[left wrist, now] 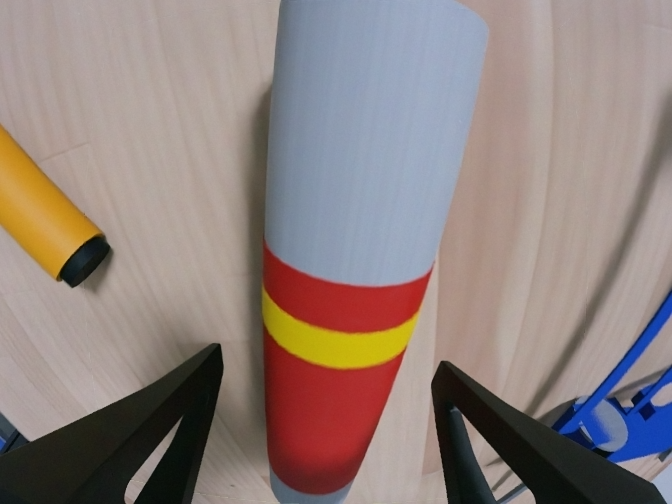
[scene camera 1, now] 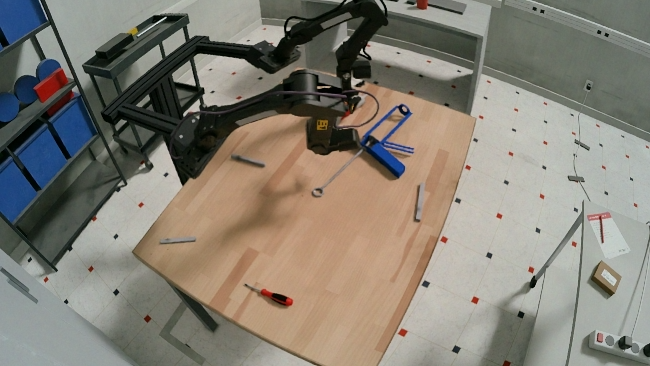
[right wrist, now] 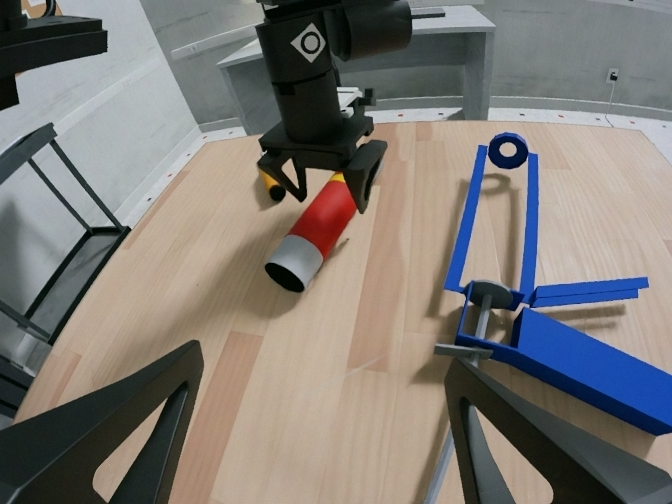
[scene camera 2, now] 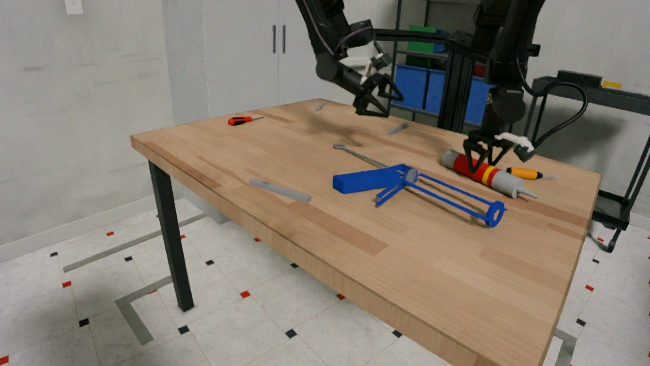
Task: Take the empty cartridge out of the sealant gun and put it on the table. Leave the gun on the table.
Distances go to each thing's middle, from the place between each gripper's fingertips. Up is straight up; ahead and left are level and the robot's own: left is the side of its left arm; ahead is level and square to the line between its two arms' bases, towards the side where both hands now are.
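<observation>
The white cartridge [left wrist: 369,115] is 26 cm to the left of my right hand [scene camera 2: 396,107], 4 cm behind it and 13 cm below it. Counting from that same right hand, I find the blue sealant gun [scene camera 2: 359,181] 12 cm ahead, 7 cm to the left and 14 cm below.
My left gripper [scene camera 2: 481,170] is 10 mm above the white cartridge, 20 mm to the right of it and 10 mm short of it. The blue sealant gun is 170 mm to the right of my left hand, 170 mm ahead of it and 20 mm below it.
</observation>
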